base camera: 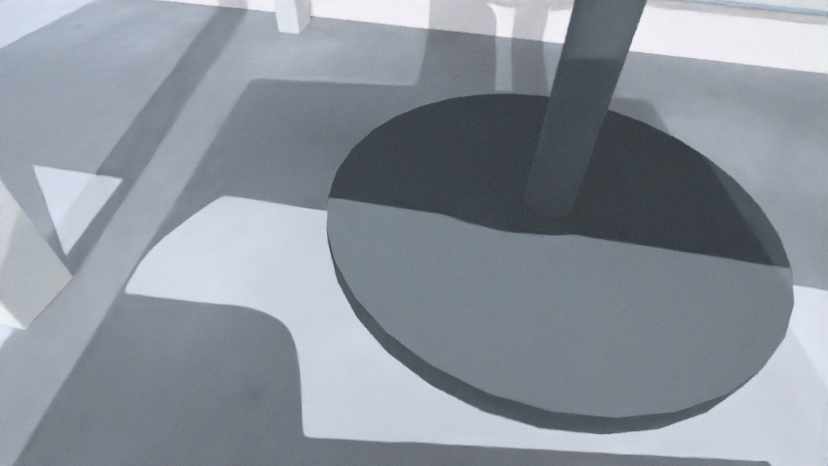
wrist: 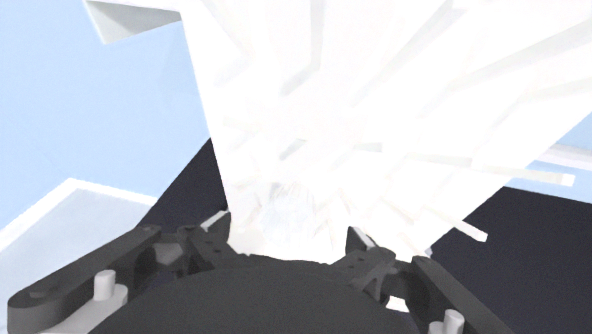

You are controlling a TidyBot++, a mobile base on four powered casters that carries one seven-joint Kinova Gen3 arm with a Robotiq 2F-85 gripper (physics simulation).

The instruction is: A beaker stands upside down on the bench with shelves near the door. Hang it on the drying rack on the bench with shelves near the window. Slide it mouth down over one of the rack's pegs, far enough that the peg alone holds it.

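Frame: origin at the arm's base, x ahead, y left, z up, level; millimetres.
Seen in the pictures: gripper, fingertip midpoint: [wrist: 288, 231].
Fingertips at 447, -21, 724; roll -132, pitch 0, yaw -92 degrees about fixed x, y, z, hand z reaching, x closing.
A point is followed by its place in that frame, as x, y, z.
In the wrist view the white drying rack [wrist: 360, 90] @[615, -91, 762] fills most of the frame, very close, with pegs [wrist: 298, 77] @[624, -17, 766] [wrist: 292, 149] @[623, -18, 654] sticking out of its board. A pale, see-through shape that looks like the beaker [wrist: 282, 213] @[512, -13, 645] shows faintly against the rack's lower part, just beyond my fingers. Whether a peg is inside it I cannot tell, as it is washed out. My gripper [wrist: 288, 231] @[447, -21, 724] is open, with its fingertips wide apart on either side of that shape and touching nothing. The rack stands on a dark bench top [wrist: 189, 188] @[743, 273, 365].
A light blue wall [wrist: 124, 108] @[1116, 700, 371] is behind the rack on the left. In the base camera view a round grey foot plate [base camera: 546, 333] @[315, -106, -366] with a dark post [base camera: 578, 115] @[452, -127, -250] stands on the floor close ahead. White bench legs [base camera: 28, 269] @[340, 324, -355] [base camera: 291, 16] @[944, 245, -366] are at the left and far back.
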